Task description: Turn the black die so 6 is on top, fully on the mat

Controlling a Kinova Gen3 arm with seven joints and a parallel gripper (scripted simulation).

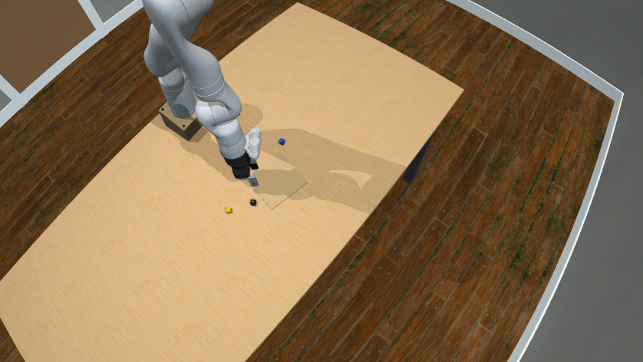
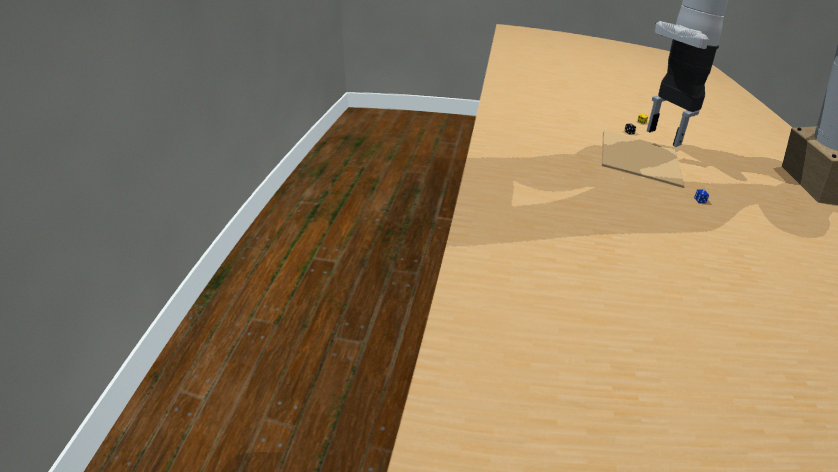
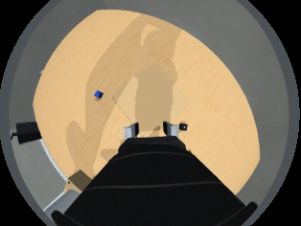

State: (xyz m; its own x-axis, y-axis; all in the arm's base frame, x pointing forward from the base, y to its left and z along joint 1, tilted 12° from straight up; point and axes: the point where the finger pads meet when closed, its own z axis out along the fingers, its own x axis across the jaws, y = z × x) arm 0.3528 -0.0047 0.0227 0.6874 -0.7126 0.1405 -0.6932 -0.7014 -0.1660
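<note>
Right now my hand is 3 cm past the blue die, 15 cm to the right of it and 4 cm above it. From my hand the other things lie so: black die (5 cm ahead, 6 cm to the right, 4 cm below); tan mat (5 cm ahead, 4 cm to the left, 4 cm below); yellow die (1 cm ahead, 13 cm to the right, 4 cm below).
</note>
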